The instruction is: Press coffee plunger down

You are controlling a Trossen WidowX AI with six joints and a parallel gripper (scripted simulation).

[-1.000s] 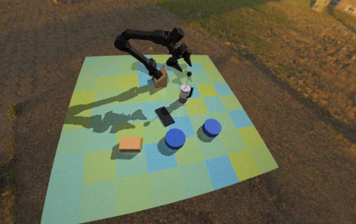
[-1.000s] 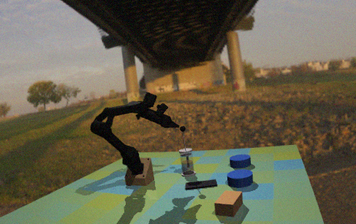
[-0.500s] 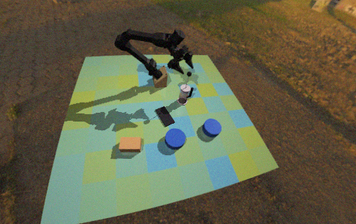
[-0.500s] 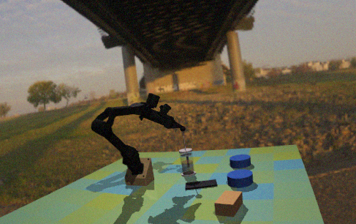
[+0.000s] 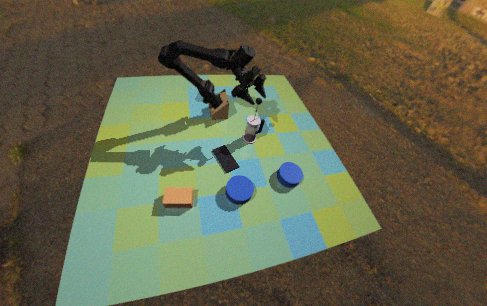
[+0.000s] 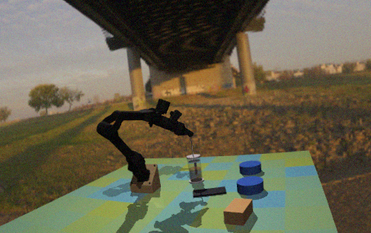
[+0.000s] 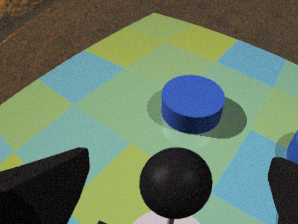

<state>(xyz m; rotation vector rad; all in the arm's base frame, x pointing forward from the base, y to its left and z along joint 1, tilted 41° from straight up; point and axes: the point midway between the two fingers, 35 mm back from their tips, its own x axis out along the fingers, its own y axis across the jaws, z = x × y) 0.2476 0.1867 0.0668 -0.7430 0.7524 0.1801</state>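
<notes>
Now: gripper tip 130 mm above the coffee press, 20 mm to the right of it and 10 mm past it.
</notes>
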